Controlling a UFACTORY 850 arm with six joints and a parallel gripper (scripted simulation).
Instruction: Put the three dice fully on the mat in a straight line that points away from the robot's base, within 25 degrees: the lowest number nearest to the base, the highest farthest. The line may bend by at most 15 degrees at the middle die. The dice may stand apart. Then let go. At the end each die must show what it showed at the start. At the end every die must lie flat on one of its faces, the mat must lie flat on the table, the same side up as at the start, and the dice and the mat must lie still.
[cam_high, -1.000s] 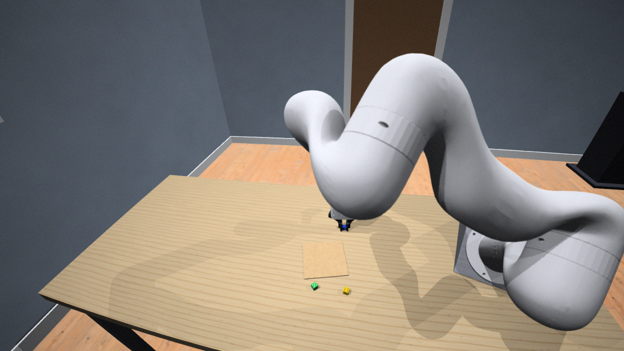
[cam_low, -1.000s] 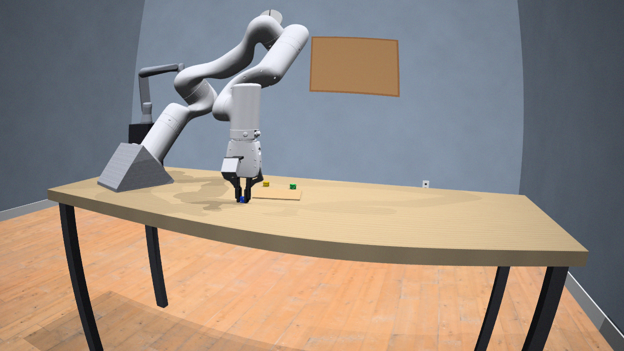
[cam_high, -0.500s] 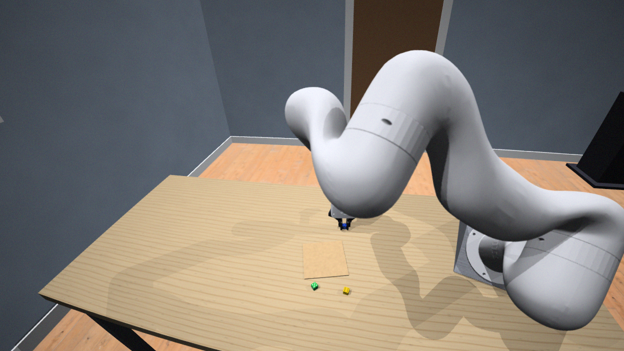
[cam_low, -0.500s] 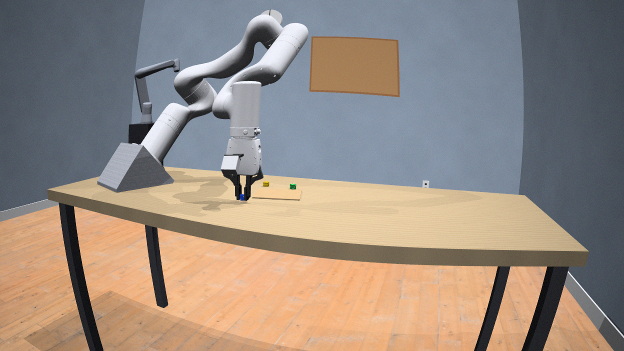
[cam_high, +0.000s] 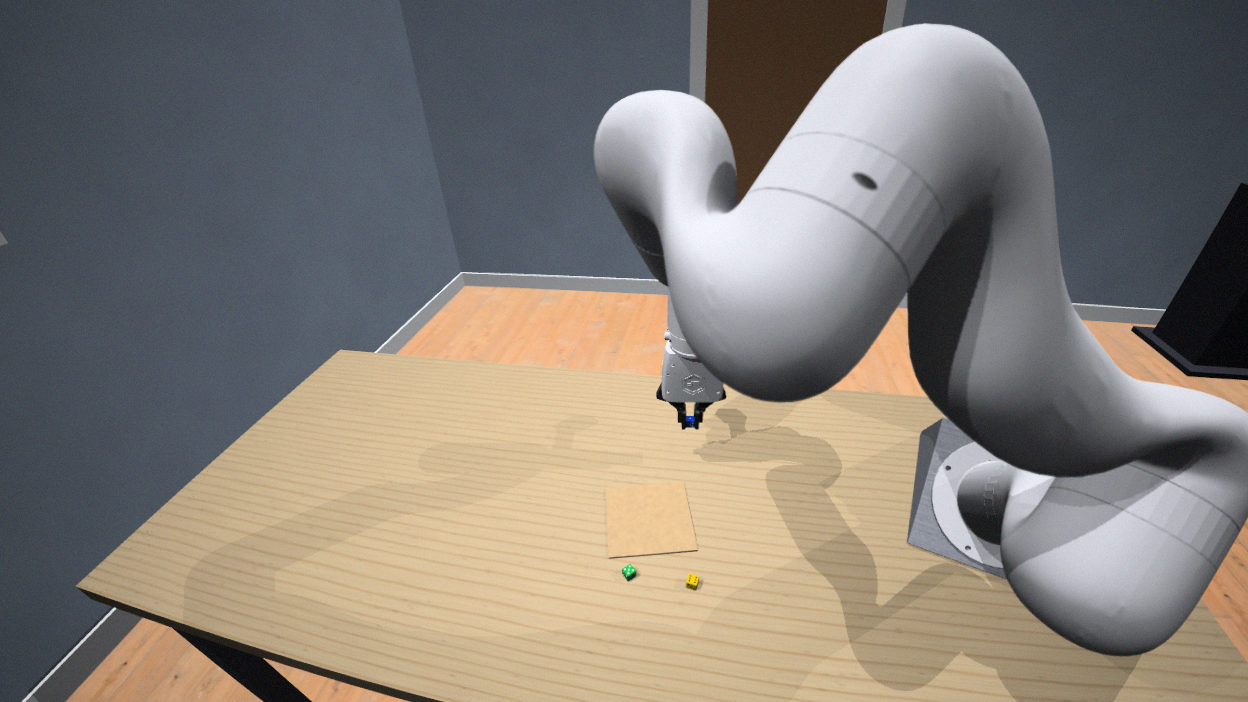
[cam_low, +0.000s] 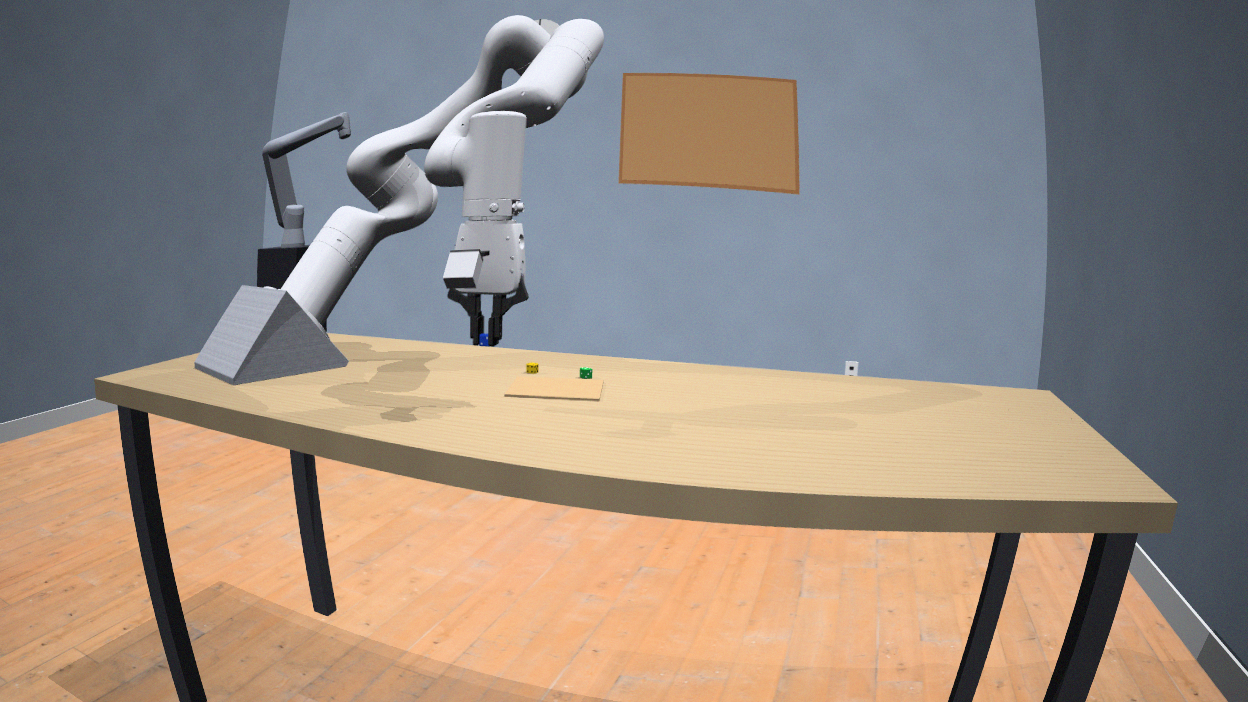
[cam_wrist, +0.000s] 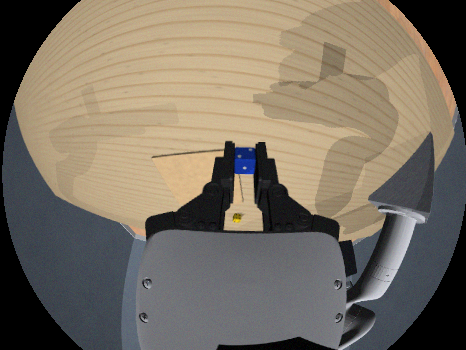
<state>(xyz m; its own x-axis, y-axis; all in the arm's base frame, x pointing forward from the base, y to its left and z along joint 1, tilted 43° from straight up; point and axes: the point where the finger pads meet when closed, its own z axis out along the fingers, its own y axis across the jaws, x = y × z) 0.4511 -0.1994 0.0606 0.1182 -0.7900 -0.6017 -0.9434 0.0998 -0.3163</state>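
Right now my hand is 150 mm to the right of the tan mat, 100 mm above it and 50 mm short of it. From my hand the other things lie so: yellow die (260 mm to the left, 100 mm below, 30 mm behind); then blue die (10 mm below); then green die (260 mm to the left, 100 mm below, 70 mm ahead).
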